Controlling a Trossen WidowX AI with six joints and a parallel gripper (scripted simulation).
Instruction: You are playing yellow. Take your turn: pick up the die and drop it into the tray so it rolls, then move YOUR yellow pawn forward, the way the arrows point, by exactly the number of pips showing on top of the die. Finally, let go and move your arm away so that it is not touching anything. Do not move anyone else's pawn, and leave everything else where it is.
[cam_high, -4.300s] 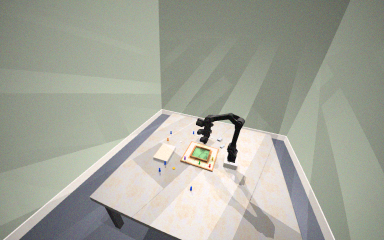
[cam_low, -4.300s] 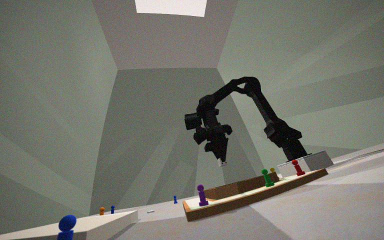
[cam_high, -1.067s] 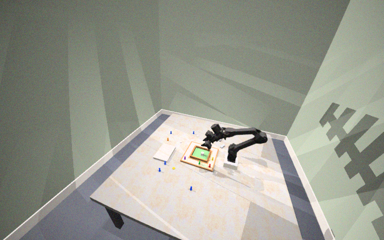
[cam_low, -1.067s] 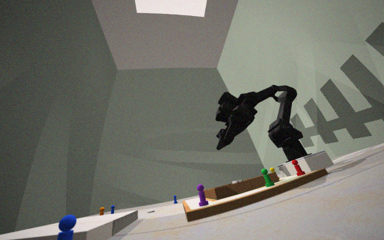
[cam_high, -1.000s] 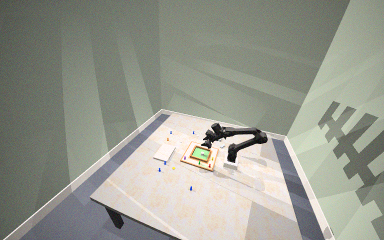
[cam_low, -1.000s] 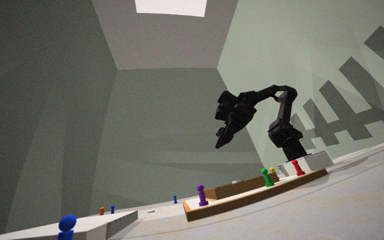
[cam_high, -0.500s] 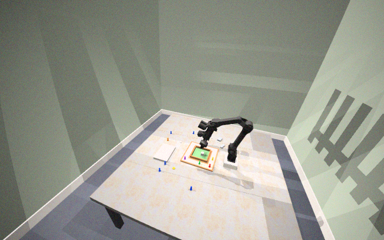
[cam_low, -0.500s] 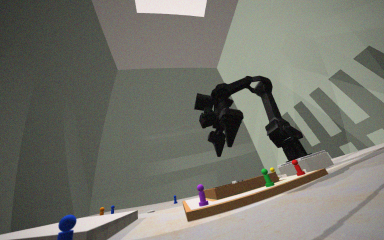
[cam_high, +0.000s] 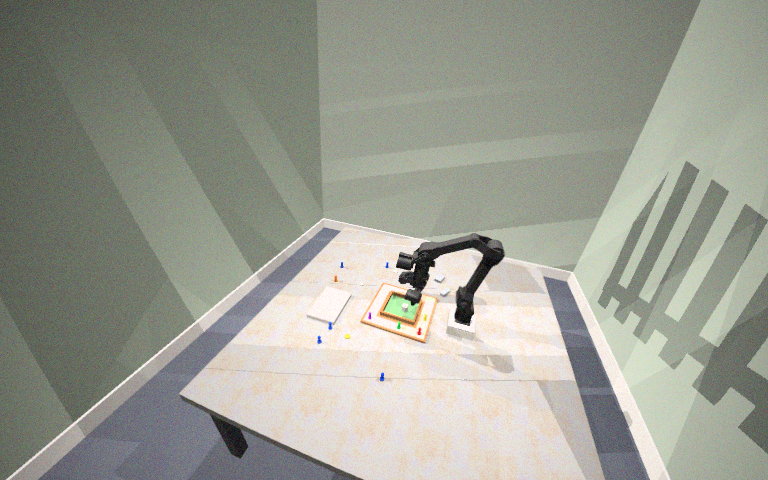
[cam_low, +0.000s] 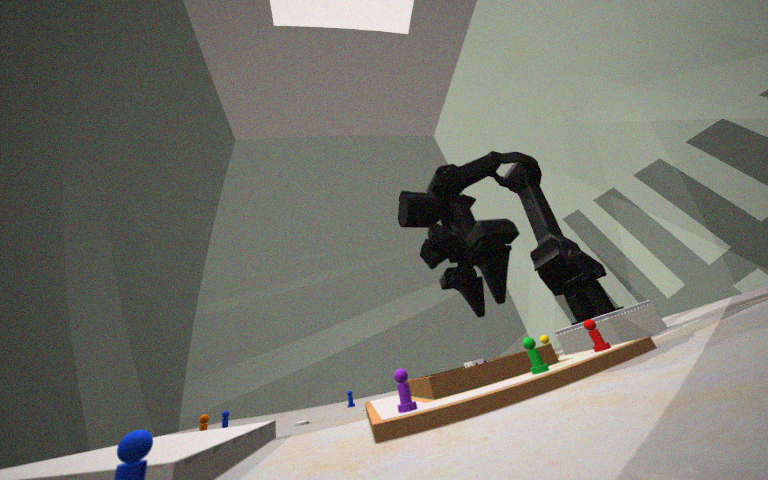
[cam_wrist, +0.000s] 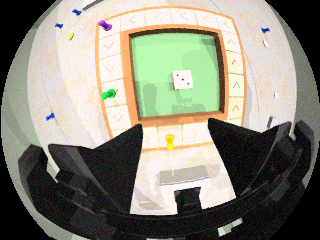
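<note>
My gripper tip is now 70 mm above the yellow pawn, 60 mm past it and 10 mm to the right of it. The rest, counted from my gripper tip: green tray floor: 90 mm below, 50 mm ahead, 20 mm to the right; then green pawn: 90 mm to the left, 70 mm below, 40 mm ahead; then white die: 70 mm below, 40 mm ahead, 20 mm to the right.
</note>
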